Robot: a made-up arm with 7 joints. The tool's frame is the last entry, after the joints.
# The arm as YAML. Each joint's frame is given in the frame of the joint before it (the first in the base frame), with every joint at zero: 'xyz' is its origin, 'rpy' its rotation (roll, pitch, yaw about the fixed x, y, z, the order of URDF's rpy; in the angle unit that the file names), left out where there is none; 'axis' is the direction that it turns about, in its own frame. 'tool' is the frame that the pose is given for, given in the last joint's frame.
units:
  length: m
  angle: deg
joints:
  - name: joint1
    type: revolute
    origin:
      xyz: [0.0, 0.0, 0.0]
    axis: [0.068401, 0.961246, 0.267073]
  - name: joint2
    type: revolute
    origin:
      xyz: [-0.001, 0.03, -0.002]
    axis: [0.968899, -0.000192, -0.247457]
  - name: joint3
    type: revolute
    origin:
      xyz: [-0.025, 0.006, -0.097]
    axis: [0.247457, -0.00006, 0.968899]
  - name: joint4
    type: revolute
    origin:
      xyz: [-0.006, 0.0, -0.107]
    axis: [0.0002, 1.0, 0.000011]
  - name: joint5
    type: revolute
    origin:
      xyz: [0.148, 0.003, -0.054]
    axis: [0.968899, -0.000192, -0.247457]
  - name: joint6
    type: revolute
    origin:
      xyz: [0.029, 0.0, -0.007]
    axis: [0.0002, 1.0, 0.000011]
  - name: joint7
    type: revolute
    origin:
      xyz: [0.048, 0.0, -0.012]
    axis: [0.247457, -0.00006, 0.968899]
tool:
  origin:
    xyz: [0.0, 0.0, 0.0]
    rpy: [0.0, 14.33, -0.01]
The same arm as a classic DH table. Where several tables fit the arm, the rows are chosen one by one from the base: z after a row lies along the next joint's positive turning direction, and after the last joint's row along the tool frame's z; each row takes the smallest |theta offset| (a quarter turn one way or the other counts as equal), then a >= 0, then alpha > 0; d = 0 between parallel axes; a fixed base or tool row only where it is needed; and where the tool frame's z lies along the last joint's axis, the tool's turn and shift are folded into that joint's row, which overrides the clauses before.
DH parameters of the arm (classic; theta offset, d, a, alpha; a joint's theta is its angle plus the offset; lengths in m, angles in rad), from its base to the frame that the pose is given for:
base (fixed): -0.0710 0.0000 0.0000 -1.3004
joint1: -1.3111 0.0282 -0.0104 -1.5708
joint2: 1.2915 -0.0007 -0.0060 1.5708
joint3: 1.5708 -0.2053 0.0207 -1.5708
joint4: 1.5708 0.0030 0.0157 1.5708
joint5: 0.0000 0.1866 -0.0004 -1.5708
joint6: -1.5708 0.0000 0.0495 1.5708
joint7: 0.0000 0.0003 0.0000 0.0000

